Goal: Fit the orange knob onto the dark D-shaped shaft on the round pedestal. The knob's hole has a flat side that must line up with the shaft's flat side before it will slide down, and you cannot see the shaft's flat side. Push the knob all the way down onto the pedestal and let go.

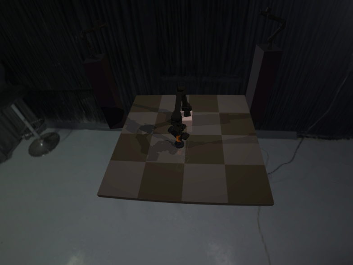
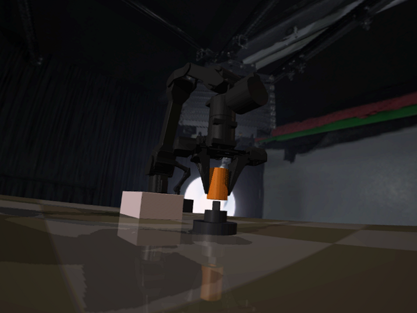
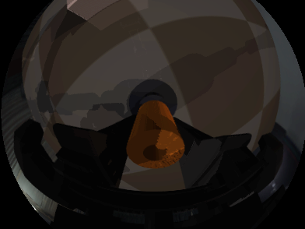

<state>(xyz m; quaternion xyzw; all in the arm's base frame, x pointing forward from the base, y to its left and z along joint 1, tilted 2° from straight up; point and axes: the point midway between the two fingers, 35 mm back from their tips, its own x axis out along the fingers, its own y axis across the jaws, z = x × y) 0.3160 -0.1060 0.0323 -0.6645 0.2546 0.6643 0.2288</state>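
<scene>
My gripper tip is now 2 cm below the orange knob. From my gripper tip the other things lie so: dark pedestal: 4 cm below.
</scene>
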